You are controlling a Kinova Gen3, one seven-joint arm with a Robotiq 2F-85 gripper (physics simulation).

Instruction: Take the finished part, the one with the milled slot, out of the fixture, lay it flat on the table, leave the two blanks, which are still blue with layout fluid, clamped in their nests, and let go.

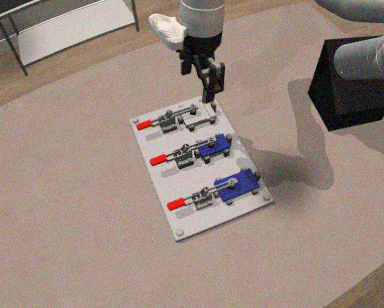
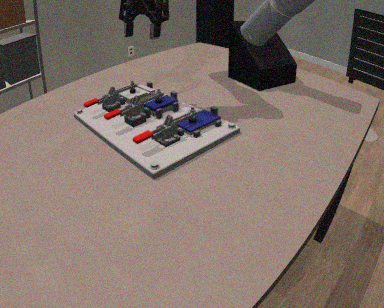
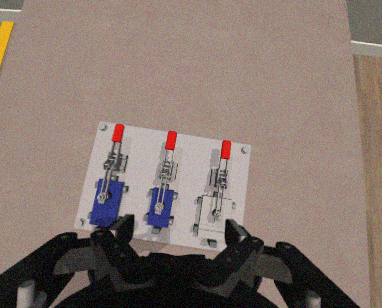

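Where they show: gripper, fingertip midpoint: (image 1: 196,87) (image 2: 141,37) (image 3: 179,226); arm's base, link origin: (image 1: 348,62) (image 2: 252,35).
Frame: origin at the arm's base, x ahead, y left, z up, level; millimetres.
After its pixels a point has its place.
The finished part (image 1: 202,119) @[x 387, y -37, z -123 mm] (image 2: 143,94) @[x 387, y -36, z -125 mm] (image 3: 206,215) @[x 394, y -47, z -122 mm], pale with a thin slot line, sits in the end nest of the white fixture plate (image 1: 215,215) @[x 445, y 201, z -143 mm] (image 2: 182,152) @[x 465, y 210, z -143 mm] (image 3: 137,150) @[x 494, y 125, z -143 mm]. A toggle clamp with a red handle (image 1: 144,125) @[x 528, y -54, z -102 mm] (image 2: 91,102) @[x 530, y -51, z -103 mm] (image 3: 226,150) @[x 526, y -59, z -102 mm] reaches over it, arm down. The smaller blue blank (image 1: 215,146) @[x 388, y 52, z -117 mm] (image 2: 162,103) @[x 395, y 57, z -117 mm] (image 3: 166,218) @[x 374, y 29, z -117 mm] is in the middle nest, the larger blue blank (image 1: 242,183) @[x 365, y 157, z -127 mm] (image 2: 202,121) @[x 375, y 167, z -127 mm] (image 3: 107,212) @[x 359, y 147, z -127 mm] in the far nest, each under a lowered clamp arm. My gripper (image 1: 197,86) @[x 414, y 4, z 43 mm] (image 2: 142,36) @[x 414, y 4, z 43 mm] (image 3: 179,226) @[x 414, y 4, z 43 mm] is open and empty, raised above the finished part's end of the plate.
The black robot base (image 1: 345,107) @[x 38, y 80, z -78 mm] (image 2: 260,72) @[x 68, y 87, z -97 mm] stands on the table (image 1: 90,200) @[x 705, y 67, z -158 mm] (image 2: 150,240) @[x 631, y 337, z -158 mm] (image 3: 225,75) @[x 727, y -37, z -158 mm], beyond the blanks' side of the plate. The other two red clamp handles (image 1: 158,160) @[x 524, y 55, z -98 mm] (image 1: 176,204) @[x 518, y 164, z -107 mm] stick out opposite the base. A metal shelf unit stands off the table at the back left.
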